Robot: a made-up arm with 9 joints. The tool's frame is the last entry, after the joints.
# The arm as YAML. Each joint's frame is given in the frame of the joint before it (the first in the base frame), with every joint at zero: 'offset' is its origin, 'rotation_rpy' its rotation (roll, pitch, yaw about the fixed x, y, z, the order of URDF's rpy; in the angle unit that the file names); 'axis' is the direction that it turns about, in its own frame. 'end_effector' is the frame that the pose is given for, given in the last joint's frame.
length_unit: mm
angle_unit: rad
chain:
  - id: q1
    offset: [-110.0, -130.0, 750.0]
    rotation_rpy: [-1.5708, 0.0, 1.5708]
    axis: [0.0, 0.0, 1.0]
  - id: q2
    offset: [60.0, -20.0, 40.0]
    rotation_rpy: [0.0, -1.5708, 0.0]
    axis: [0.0, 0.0, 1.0]
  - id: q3
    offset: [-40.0, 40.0, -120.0]
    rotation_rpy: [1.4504, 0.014, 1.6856]
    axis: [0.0, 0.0, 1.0]
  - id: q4
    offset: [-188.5, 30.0, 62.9]
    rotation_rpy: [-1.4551, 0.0, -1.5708]
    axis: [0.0, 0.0, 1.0]
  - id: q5
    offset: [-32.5, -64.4, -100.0]
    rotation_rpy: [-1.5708, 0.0, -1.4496]
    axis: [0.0, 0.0, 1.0]
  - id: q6
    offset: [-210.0, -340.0, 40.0]
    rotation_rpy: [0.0, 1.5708, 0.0]
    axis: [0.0, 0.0, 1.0]
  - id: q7
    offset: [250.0, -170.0, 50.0]
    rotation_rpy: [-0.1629, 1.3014, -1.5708]
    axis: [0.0, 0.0, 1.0]
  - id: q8
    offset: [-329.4, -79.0, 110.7]
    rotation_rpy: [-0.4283, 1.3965, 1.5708]
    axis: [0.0, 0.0, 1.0]
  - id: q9
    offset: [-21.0, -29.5, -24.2]
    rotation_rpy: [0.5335, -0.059, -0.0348]
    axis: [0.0, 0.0, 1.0]
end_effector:
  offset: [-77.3, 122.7, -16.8]
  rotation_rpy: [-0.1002, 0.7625, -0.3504]
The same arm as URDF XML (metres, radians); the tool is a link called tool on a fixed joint. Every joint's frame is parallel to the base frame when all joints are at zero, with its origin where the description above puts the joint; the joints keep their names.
<robot name="arm">
  <joint name="q1" type="continuous">
    <parent link="base_link"/>
    <child link="link1"/>
    <origin xyz="-0.11 -0.13 0.75"/>
    <axis xyz="-1 0 0"/>
  </joint>
  <joint name="q2" type="continuous">
    <parent link="link1"/>
    <child link="link2"/>
    <origin xyz="-0.04 0.06 0.02"/>
    <axis xyz="0 -1 0"/>
  </joint>
  <joint name="q3" type="continuous">
    <parent link="link2"/>
    <child link="link3"/>
    <origin xyz="0.04 0.12 -0.04"/>
    <axis xyz="-0.986031 -0.120104 -0.115404"/>
  </joint>
  <joint name="q4" type="continuous">
    <parent link="link3"/>
    <child link="link4"/>
    <origin xyz="-0.08 -0.04 0.18"/>
    <axis xyz="0 0 -1"/>
  </joint>
  <joint name="q5" type="continuous">
    <parent link="link4"/>
    <child link="link5"/>
    <origin xyz="-0.06 -0.0401 0.1"/>
    <axis xyz="0 1 0"/>
  </joint>
  <joint name="q6" type="continuous">
    <parent link="link5"/>
    <child link="link6"/>
    <origin xyz="0.21 0.04 -0.34"/>
    <axis xyz="-1 0 0"/>
  </joint>
  <joint name="q7" type="continuous">
    <parent link="link6"/>
    <child link="link7"/>
    <origin xyz="-0.05 -0.25 -0.17"/>
    <axis xyz="-0.262691 -0.162094 -0.951167"/>
  </joint>
  <joint name="q8" type="continuous">
    <parent link="link7"/>
    <child link="link8"/>
    <origin xyz="-0.35 0.06 -0.03"/>
    <axis xyz="-0.403108 -0.909617 0.100502"/>
  </joint>
  <joint name="q9" type="continuous">
    <parent link="link8"/>
    <child link="link9"/>
    <origin xyz="0.03 0.01 -0.03"/>
    <axis xyz="0.0788 -0.991398 -0.1045"/>
  </joint>
  <joint name="tool_joint" type="fixed">
    <parent link="link9"/>
    <child link="tool"/>
    <origin xyz="-0.14 0.01 -0.04" rpy="0.7724 -0.7182 1.0594"/>
  </joint>
  <link name="base_link"/>
  <link name="link1"/>
  <link name="link2"/>
  <link name="link3"/>
  <link name="link4"/>
  <link name="link5"/>
  <link name="link6"/>
  <link name="link7"/>
  <link name="link8"/>
  <link name="link9"/>
  <link name="tool"/>
</robot>

